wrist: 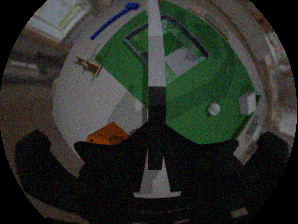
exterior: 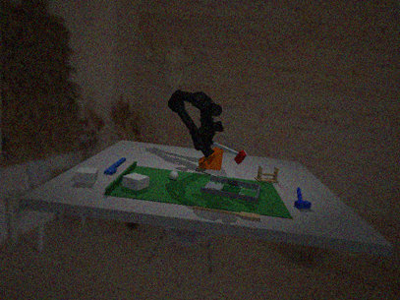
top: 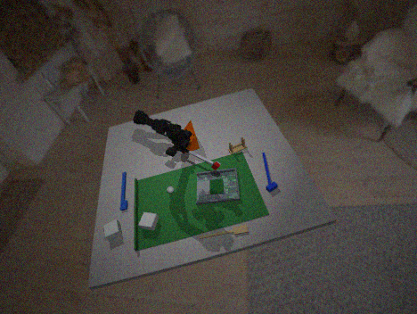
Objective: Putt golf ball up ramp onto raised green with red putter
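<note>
Right now my gripper tip is 90 mm short of the red putter, 70 mm to the right of it and 20 mm below it. Also, from my gripper tip: small wooden frame: 340 mm to the left, 120 mm below, 10 mm behind; green mat: 220 mm ahead, 150 mm below, 40 mm to the right; white golf ball: 160 mm to the right, 130 mm below, 120 mm ahead.
</note>
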